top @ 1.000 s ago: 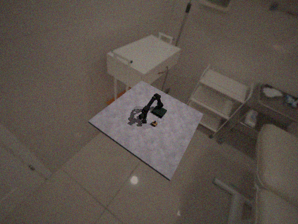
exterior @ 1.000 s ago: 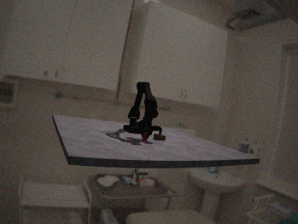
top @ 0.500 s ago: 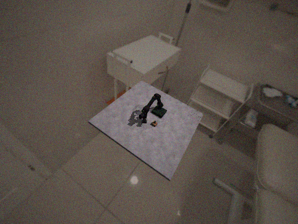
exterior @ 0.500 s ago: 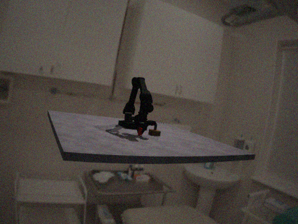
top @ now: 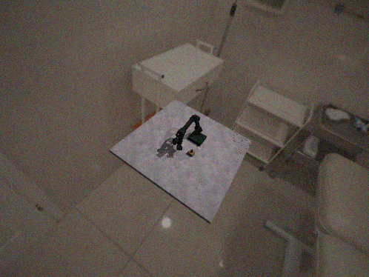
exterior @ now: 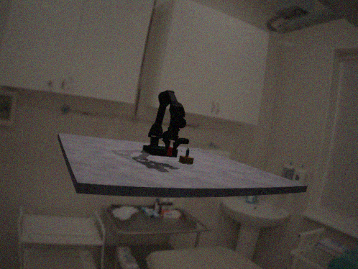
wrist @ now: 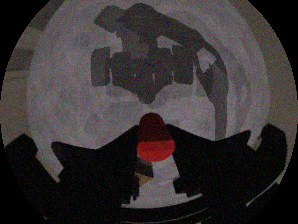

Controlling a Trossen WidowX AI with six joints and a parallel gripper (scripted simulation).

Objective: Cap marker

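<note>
My gripper tip is now 70 mm past the brown holder block, 150 mm to the right of it and 40 mm above it. From my gripper tip the other things lie so: red cap (10 mm above).
</note>
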